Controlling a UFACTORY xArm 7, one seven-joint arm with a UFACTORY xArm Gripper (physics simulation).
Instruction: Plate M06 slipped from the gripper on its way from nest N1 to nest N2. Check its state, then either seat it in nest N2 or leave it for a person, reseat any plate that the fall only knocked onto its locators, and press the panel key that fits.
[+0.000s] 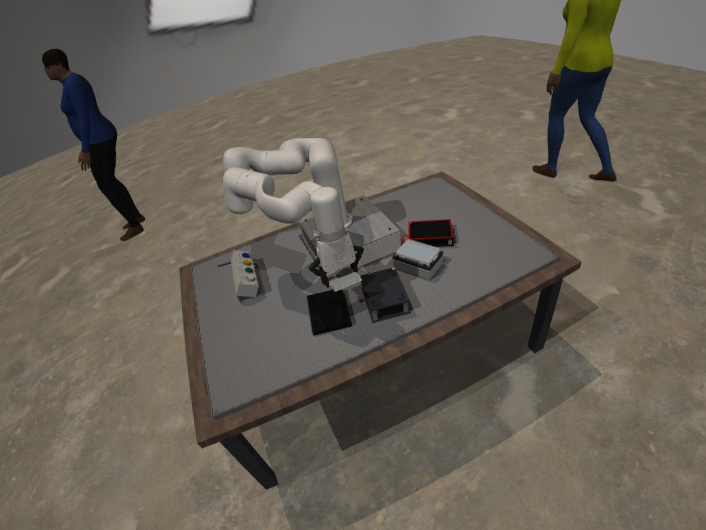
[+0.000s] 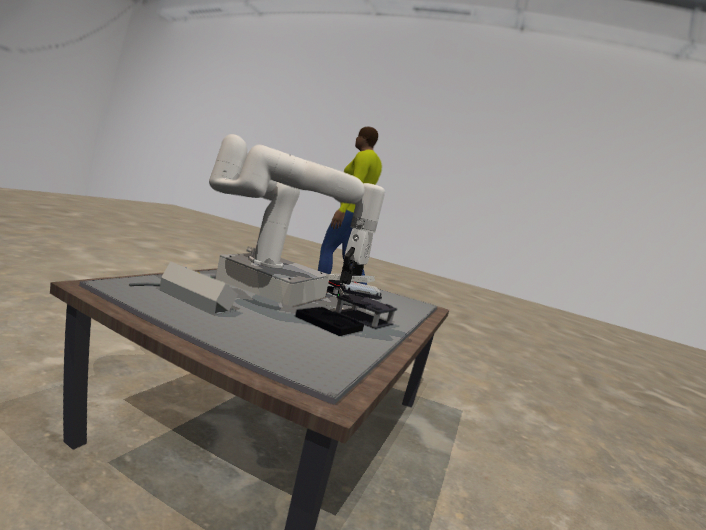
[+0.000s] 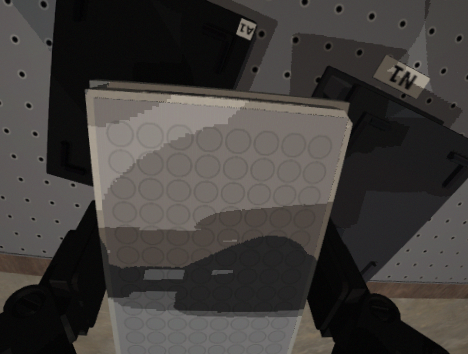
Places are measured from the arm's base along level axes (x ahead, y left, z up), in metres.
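Pixels of known places: gripper, fingertip midpoint: [image 1: 340, 279] [image 2: 349, 282] [image 3: 212, 231]; arm's base, link origin: [image 2: 265, 262].
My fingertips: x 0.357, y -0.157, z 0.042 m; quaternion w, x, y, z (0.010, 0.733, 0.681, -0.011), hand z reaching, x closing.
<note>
For each thing: its top centre in the pictures, then the offset to it from my fingertips.
- Nest A1, top centre: [image 3: 132, 111] [image 2: 330, 315] [image 1: 327, 306] dy -0.058, dx -0.019, dz -0.097 m
- Nest N1, top centre: [image 3: 364, 218] [image 1: 382, 286] [image 2: 367, 300] dy +0.114, dx +0.045, dz -0.061 m
- red-rimmed black tray, top centre: [image 1: 430, 227] [image 2: 343, 281] dy +0.435, dx -0.129, dz -0.078 m
- sloped key panel, top centre: [image 2: 200, 271] [image 1: 240, 264] dy -0.242, dx -0.358, dz -0.040 m
My gripper [image 1: 342, 272] [image 2: 353, 273] [image 3: 212, 231] is shut on a pale, clear-lidded well plate [image 1: 345, 281] [image 2: 366, 278] [image 3: 215, 175], one finger on each side. The plate is level, above the table between nest A1 and nest N1; its label does not show. Nest A1 [image 1: 329, 312] [image 2: 329, 320] [image 3: 150, 40] is a low black tray with no plate on it. Nest N1 [image 1: 386, 289] [image 2: 370, 302] [image 3: 415, 200] is a dark raised stand, its top bare where visible. Another pale plate [image 1: 419, 251] [image 2: 362, 290] sits on a grey stand [image 1: 419, 268]. I cannot read which nest is N2.
A red-rimmed black tray [image 1: 430, 229] stands behind the grey stand. The sloped key panel [image 1: 245, 274] [image 2: 195, 289], with blue, yellow, green and white keys, is at the table's other side. The arm's base box [image 1: 376, 228] [image 2: 273, 282] stands behind the gripper. Two people stand beyond the table.
</note>
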